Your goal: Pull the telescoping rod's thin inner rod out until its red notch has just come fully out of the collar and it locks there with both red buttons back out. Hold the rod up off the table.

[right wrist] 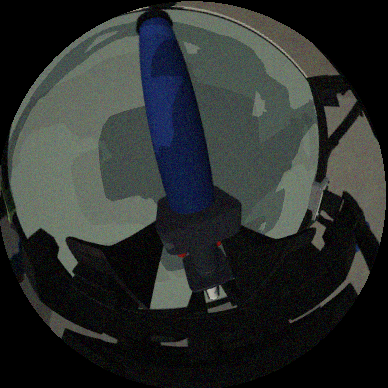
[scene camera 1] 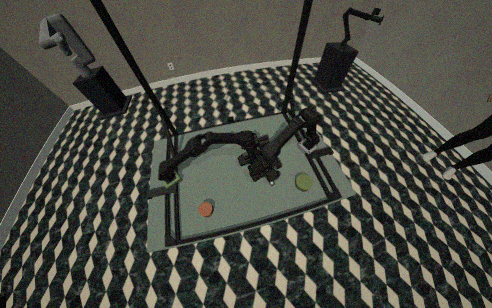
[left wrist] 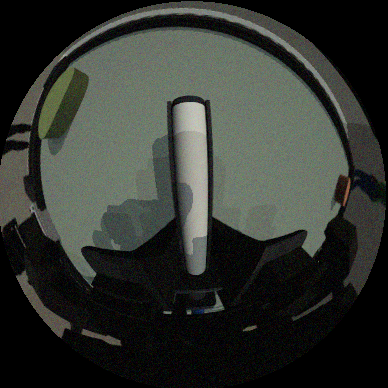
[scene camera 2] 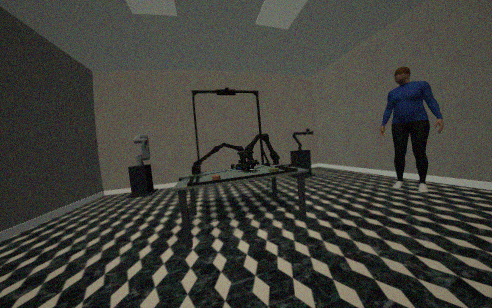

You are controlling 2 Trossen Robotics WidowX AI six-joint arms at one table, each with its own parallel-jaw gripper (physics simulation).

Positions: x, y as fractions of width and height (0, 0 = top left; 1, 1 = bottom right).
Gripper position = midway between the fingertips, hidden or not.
Note:
In view: my left gripper (left wrist: 0.50, 0.57), my right gripper (right wrist: 0.49, 0.57) and a telescoping rod (right wrist: 0.50, 0.55).
The telescoping rod also shows in the left wrist view (left wrist: 0.51, 0.75). My left gripper also shows in the right wrist view (right wrist: 0.53, 0.69).

